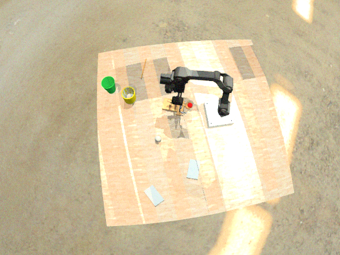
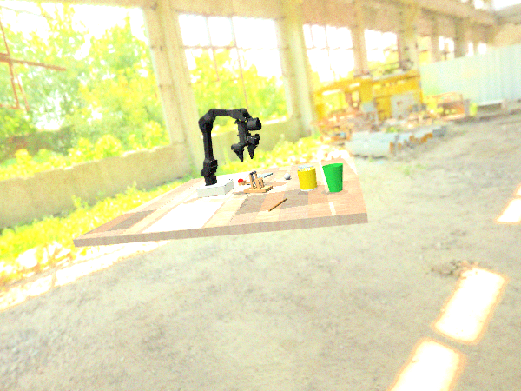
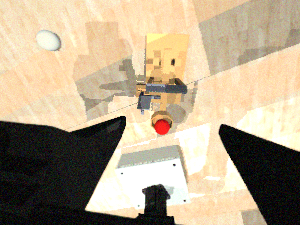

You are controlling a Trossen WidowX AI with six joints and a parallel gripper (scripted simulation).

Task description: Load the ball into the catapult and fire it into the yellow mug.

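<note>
My gripper tip is now 11 cm above the red ball, 6 cm past it and 4 cm to the right of it. Round my gripper tip: small grey ball 20 cm ahead, 17 cm to the left, 16 cm below; then yellow mug 30 cm ahead, 16 cm to the right, 15 cm below; then catapult 12 cm below, 2 cm to the left.
</note>
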